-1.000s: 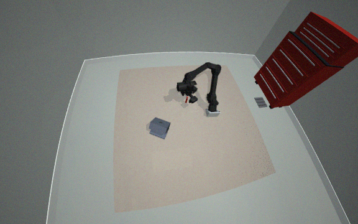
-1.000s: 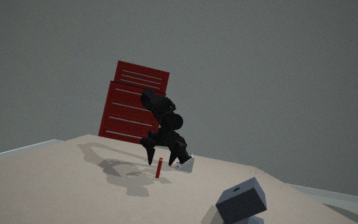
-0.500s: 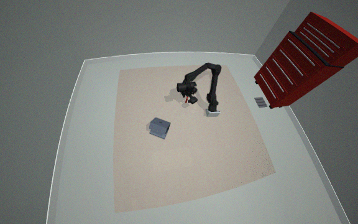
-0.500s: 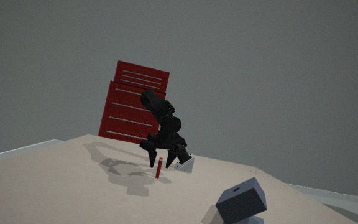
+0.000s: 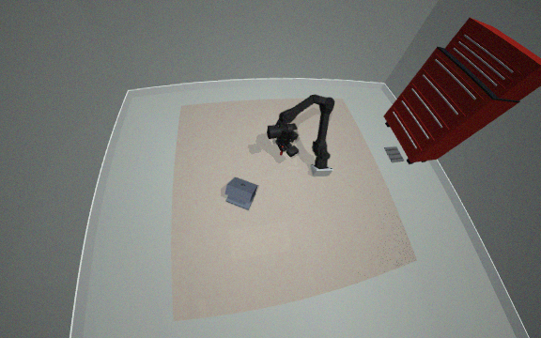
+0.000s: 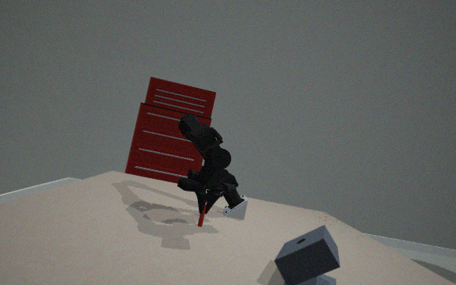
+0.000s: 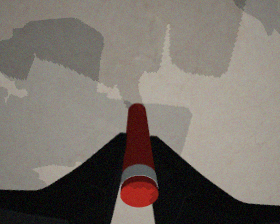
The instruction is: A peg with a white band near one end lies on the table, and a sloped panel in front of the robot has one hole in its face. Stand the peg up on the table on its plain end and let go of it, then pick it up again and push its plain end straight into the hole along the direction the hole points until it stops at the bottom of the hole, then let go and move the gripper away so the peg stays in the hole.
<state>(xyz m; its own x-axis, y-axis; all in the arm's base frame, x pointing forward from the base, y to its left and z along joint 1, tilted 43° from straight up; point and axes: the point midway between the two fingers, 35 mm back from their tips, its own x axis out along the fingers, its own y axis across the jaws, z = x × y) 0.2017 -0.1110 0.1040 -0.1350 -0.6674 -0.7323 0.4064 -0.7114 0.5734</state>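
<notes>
My gripper tip is 27 cm short of the grey sloped panel, 21 cm to the right of it and 3 cm below it. Also, from my gripper tip: red peg (2 cm above).
</notes>
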